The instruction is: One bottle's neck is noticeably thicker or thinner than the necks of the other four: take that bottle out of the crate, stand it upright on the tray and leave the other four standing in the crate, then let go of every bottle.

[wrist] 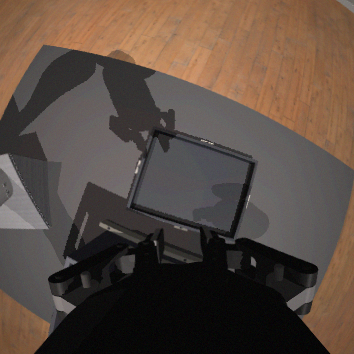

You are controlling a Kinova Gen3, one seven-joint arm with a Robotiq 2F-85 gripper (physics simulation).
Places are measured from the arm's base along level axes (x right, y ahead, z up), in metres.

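Pixels of known places: gripper, fingertip midpoint: (181,236).
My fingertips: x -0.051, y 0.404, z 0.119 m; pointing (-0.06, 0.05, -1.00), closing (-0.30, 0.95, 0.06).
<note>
For each thing: its top centre in the pictures, then the offset to it from my fingertips. "*": a spot on its surface instead. Level surfaces: height alone.
- tray, surface spot: (192,170) * dx -0.092, dy +0.015, dz -0.207 m
- dark crate, middle of its top: (136,342) dx +0.195, dy -0.014, dz -0.037 m
- pale bar, surface spot: (120,230) * dx +0.077, dy -0.105, dz -0.186 m
- grey table, its level: dz -0.213 m
The tray (192,170) is a dark, shallow rectangle with a raised rim, lying a little tilted in the view near the middle. No bottle shows on it; shadows fall on its lower right part and upper left corner. My gripper (181,236) is partly open with nothing between its fingers. Its fingertips show just below the tray's near rim in the view, apparently high above the table. Part of the dark crate (99,246) shows at the lower left, mostly hidden behind the gripper. The bottles and their necks do not show.
A pale bar (120,230) runs between the tray and the crate, passing behind the fingers. A light grey block (22,205) stands at the left edge. The grey table (295,175) has a curved edge, with wooden floor (225,45) beyond. The arm's shadow falls at the upper left.
</note>
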